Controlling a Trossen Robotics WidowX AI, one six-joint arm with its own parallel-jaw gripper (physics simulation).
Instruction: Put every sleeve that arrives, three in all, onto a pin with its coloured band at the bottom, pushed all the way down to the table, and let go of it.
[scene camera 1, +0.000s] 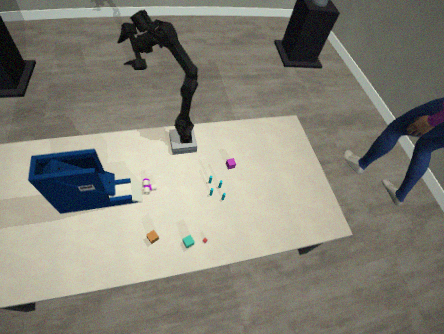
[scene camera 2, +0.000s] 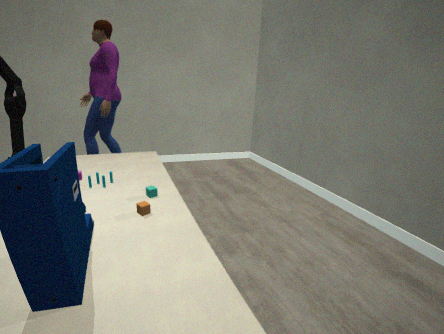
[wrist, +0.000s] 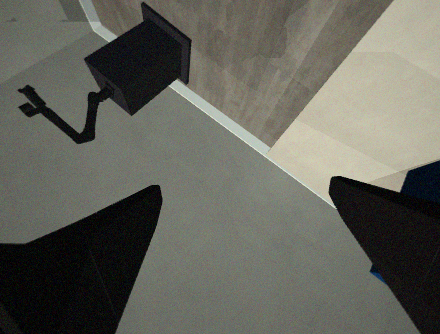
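White sleeve pieces with magenta bands (scene camera 1: 146, 186) lie at the open end of the blue chute in scene camera 1; they are too small to tell how many there are or exactly how they lie. Several thin teal pins stand upright on the table to their right, among them a front right pin (scene camera 1: 223, 196) and a back left pin (scene camera 1: 210, 179); the pins show no sleeve on them. They also show in scene camera 2, one pin (scene camera 2: 111, 177) at the right. My gripper (scene camera 1: 123, 51) (wrist: 244, 188) is open and empty, raised high beyond the table's back edge, far from sleeves and pins.
The blue chute (scene camera 1: 75, 192) (scene camera 2: 45, 240) stands at the table's left. A magenta cube (scene camera 1: 230, 163) (scene camera 2: 80, 175) lies behind the pins. An orange cube (scene camera 1: 153, 236) (scene camera 2: 143, 208), a teal cube (scene camera 1: 188, 241) (scene camera 2: 151, 191) and a small red cube (scene camera 1: 205, 240) lie near the front. A person (scene camera 2: 105, 75) stands beyond the table.
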